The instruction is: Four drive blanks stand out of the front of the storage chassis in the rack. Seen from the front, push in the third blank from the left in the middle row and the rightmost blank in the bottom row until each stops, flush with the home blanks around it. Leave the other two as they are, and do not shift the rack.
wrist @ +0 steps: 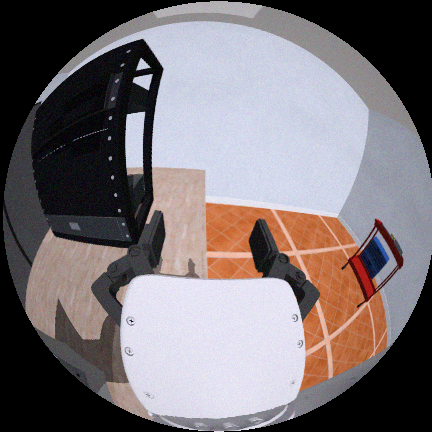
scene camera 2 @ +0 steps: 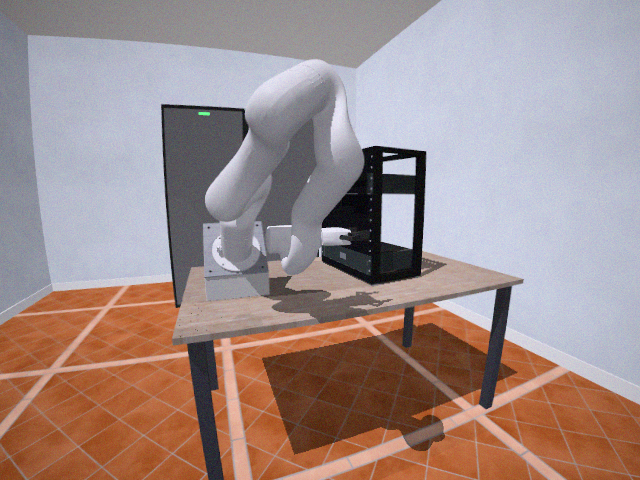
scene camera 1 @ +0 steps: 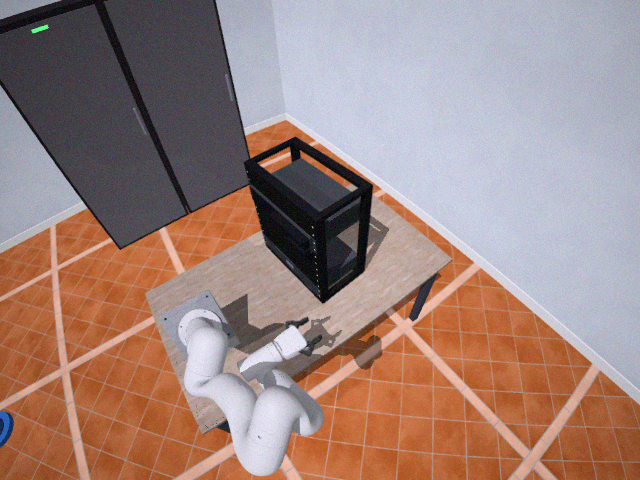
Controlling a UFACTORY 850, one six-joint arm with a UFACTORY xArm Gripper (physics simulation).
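Note:
The black rack (scene camera 1: 320, 258) (scene camera 2: 377, 217) (wrist: 119, 165) stands upright on the table. Its front is very dark in all views, and the drive blanks cannot be told apart, nor how far any stands out. A grey unit (scene camera 1: 305, 180) shows through the open top. A lower unit with a pale label (wrist: 95, 228) spans the bottom of the front. My gripper (scene camera 1: 312, 329) (scene camera 2: 357, 236) (wrist: 208, 226) is open and empty. It is above the table, in front of the rack and off to its right side, apart from it. In the wrist view the rack is left of the fingers.
The wooden table (scene camera 1: 413, 258) (scene camera 2: 465, 281) (wrist: 182, 200) carries the arm's base (scene camera 1: 170, 315) (scene camera 2: 236, 286). A tall dark cabinet (scene camera 1: 175, 103) (scene camera 2: 201, 180) stands on the floor beyond the table. A red cart (wrist: 362, 277) with a blue load is at the right of the wrist view.

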